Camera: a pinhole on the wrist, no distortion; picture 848 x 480 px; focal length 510.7 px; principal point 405.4 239.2 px. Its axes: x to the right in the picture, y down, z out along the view. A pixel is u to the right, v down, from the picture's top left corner.
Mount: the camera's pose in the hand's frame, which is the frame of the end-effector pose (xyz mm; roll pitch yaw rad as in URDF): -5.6 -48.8 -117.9 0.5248 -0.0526 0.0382
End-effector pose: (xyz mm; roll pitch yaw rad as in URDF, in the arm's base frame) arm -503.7 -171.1 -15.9 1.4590 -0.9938 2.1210
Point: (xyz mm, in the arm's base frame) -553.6 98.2 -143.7
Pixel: 474.9 18.4
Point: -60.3 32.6 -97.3
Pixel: outside the picture
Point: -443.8 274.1 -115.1
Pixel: 533.4 122.7
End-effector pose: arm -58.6 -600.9 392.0 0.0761 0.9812 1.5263
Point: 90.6 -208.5 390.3
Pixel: 710.9 441.7
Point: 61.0 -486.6 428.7
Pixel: 516.7 392.8
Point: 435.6 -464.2 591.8
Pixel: 343.6 93.2
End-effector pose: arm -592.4 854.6 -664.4 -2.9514 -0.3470 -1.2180
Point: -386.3 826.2 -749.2
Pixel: 547.6 298.5
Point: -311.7 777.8 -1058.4
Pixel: 458.1 424.3
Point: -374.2 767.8 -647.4
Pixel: 792.9 202.5
